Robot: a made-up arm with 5 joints.
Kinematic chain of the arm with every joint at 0, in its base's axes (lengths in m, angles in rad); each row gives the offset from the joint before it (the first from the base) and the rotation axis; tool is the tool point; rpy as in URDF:
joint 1: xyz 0.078 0 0.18 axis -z
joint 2: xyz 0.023 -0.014 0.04 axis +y
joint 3: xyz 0.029 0 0.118 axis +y
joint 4: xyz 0.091 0 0.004 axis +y
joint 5: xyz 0.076 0.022 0 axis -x
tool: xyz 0 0 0 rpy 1.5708 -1.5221 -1.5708
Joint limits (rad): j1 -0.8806..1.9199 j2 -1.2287..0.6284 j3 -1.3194..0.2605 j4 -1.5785..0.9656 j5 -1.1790..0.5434
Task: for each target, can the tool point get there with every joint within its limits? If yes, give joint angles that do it. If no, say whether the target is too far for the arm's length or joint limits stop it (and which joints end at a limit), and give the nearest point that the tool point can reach.
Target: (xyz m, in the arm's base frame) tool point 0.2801 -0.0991 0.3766
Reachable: yes | joints 0.4913 0.2627 -0.1643 -0.9094 0.3811
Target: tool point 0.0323 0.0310 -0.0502
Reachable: no: joint limits stop it (at a limit: joint 1, joint 2, joint 3, joint 4) | nearest point 0.1705 0.1246 0.1573 | short by 0.266 m
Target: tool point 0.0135 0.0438 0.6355
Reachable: no: too far | nearest point 0.0407 0.0253 0.5006 | short by 0.139 m
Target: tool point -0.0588 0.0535 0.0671
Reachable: no: joint limits stop it (at a limit: joint 2, joint 3, joint 4) | nearest point -0.1067 0.0722 0.2712 | short by 0.210 m
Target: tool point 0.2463 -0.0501 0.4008
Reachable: yes | joints 0.3349 0.0637 0.0557 -1.3528 -0.9684
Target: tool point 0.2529 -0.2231 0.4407
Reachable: no: too far | nearest point 0.2281 -0.1915 0.4066 | short by 0.053 m
